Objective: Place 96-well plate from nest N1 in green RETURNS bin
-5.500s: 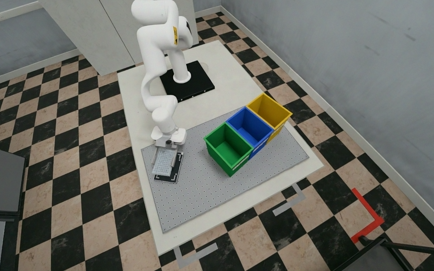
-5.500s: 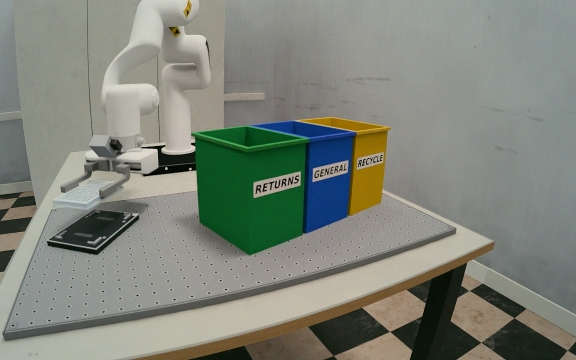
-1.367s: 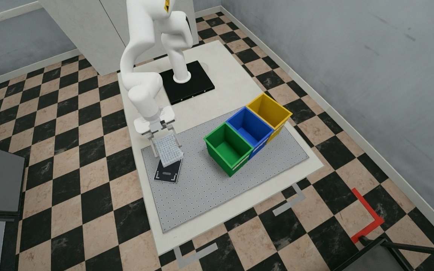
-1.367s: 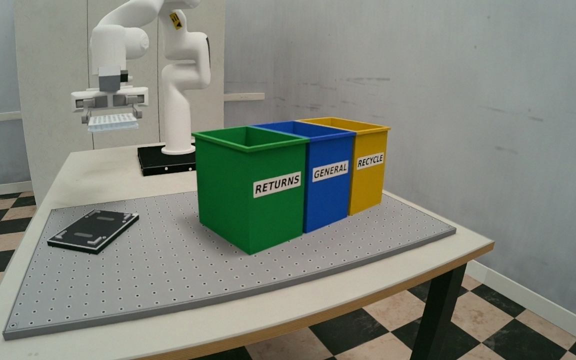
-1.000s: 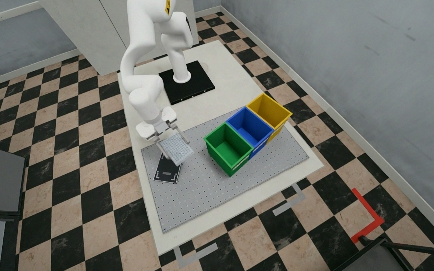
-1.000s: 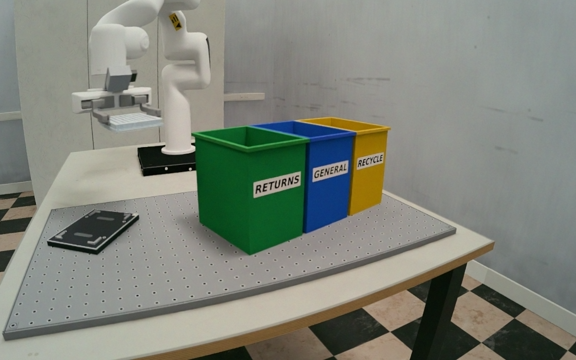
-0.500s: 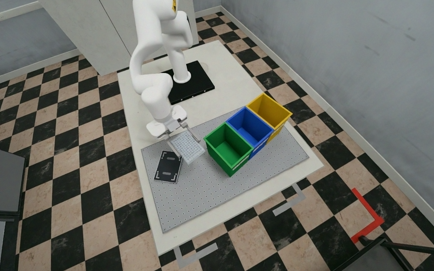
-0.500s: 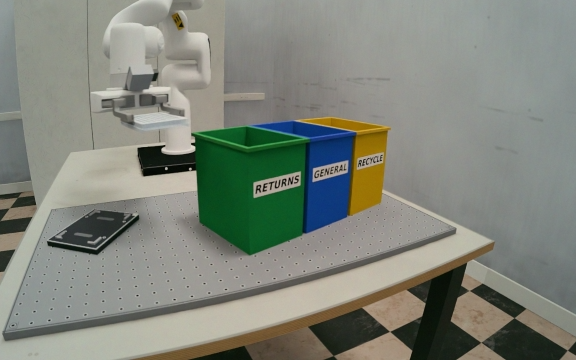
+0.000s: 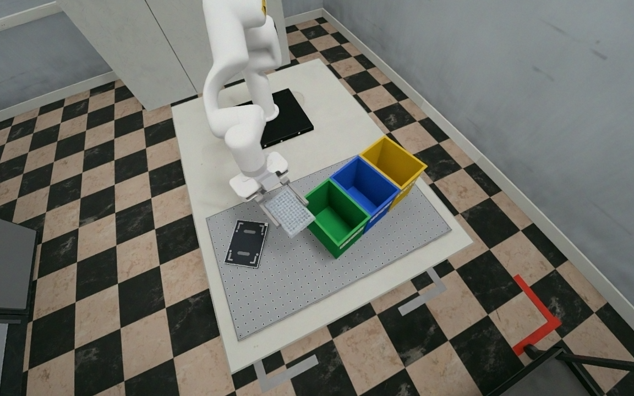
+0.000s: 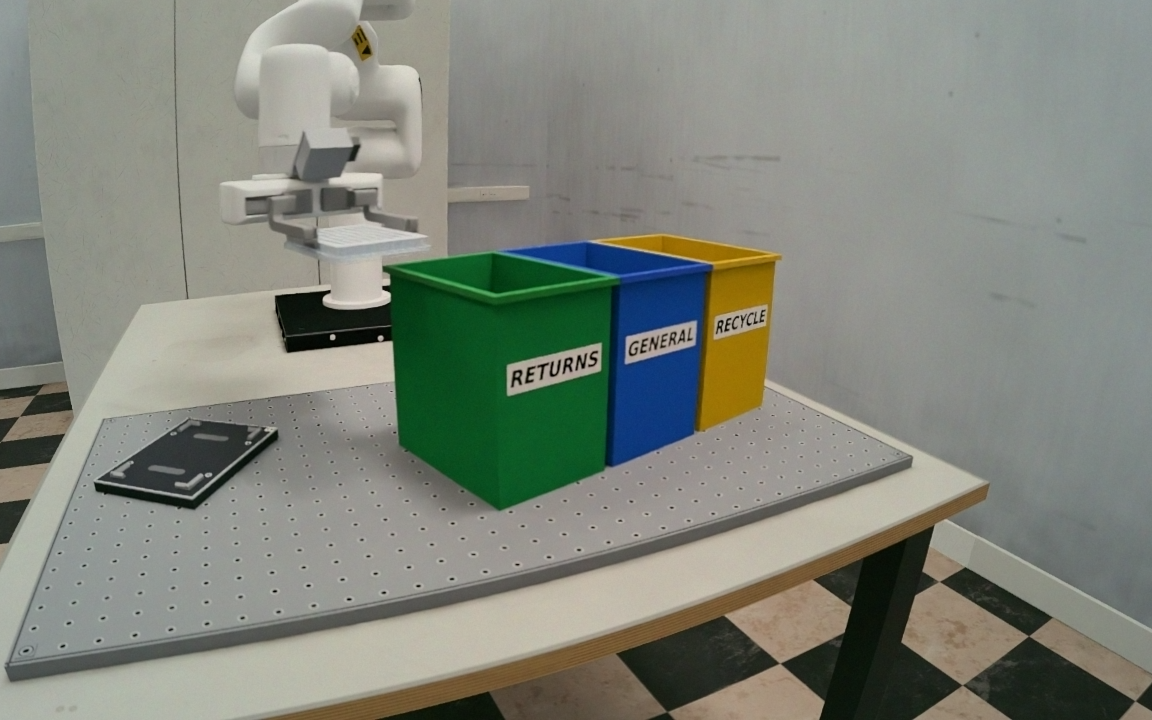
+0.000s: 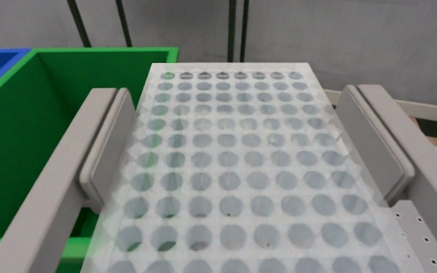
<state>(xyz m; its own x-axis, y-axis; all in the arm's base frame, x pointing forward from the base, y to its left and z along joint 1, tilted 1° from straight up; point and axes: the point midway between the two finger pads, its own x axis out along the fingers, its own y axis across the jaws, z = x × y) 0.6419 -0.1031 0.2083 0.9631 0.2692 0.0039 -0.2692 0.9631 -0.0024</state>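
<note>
Right now the green returns bin is 130 mm below my hand, 120 mm to the left of it and 40 mm ahead of it. Also, from my hand: black plate nest N1: 210 mm below, 180 mm to the right, 50 mm behind; then clear 96-well plate: 10 mm below; then blue general bin: 240 mm to the left, 130 mm below.
</note>
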